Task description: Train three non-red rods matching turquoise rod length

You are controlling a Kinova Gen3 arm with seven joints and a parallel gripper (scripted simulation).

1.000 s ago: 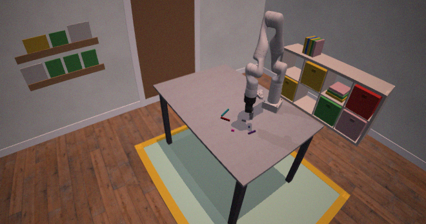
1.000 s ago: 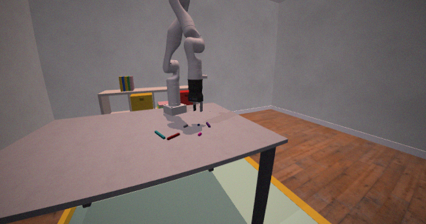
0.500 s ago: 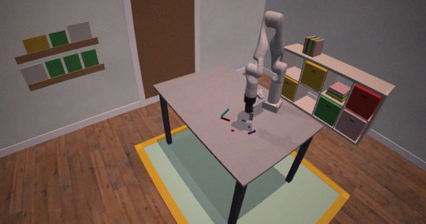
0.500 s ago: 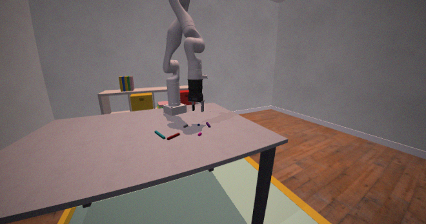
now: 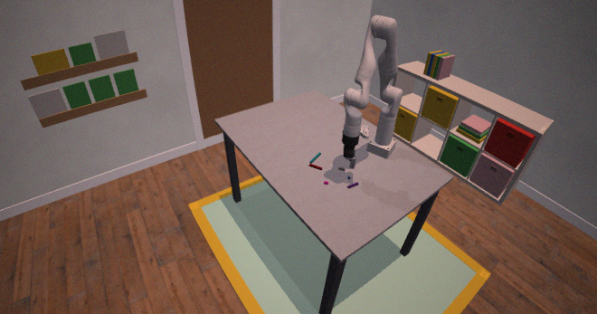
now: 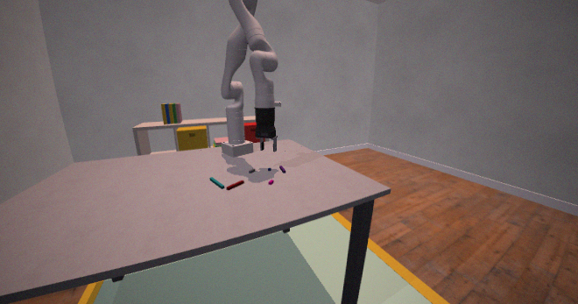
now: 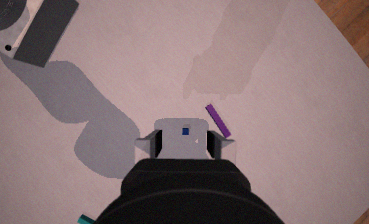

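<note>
Right now my hand is 10 mm past the grey rod, 70 mm to the left of it and 100 mm above it. The rest, counted from my hand: blue rod 100 mm below; magenta rod 120 mm ahead, 40 mm to the right, 100 mm below; purple rod 30 mm ahead, 50 mm to the left, 100 mm below.
</note>
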